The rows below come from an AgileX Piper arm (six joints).
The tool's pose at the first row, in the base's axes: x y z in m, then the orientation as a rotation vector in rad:
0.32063, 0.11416, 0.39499, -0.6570, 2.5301, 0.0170
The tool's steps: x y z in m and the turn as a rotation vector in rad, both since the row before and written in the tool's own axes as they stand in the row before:
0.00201, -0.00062, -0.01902, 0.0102, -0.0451, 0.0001
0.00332, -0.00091, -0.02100, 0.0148, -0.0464, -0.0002
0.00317, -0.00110, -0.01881, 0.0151, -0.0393, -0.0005
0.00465, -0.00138, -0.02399, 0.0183, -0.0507, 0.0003
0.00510, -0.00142, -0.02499, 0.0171, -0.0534, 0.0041
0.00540, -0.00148, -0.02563, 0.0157, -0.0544, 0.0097
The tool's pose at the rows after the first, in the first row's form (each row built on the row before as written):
0.31020, 0.11008, 0.41051, -0.6454, 2.4854, 0.0187
0.29725, 0.10467, 0.42650, -0.6320, 2.4387, 0.0150
0.28496, 0.09936, 0.44013, -0.6200, 2.3986, 0.0087
0.26814, 0.09228, 0.45644, -0.6039, 2.3473, 0.0026
0.24955, 0.08472, 0.47224, -0.5837, 2.2947, 0.0005
0.22950, 0.07676, 0.48717, -0.5579, 2.2428, 0.0030

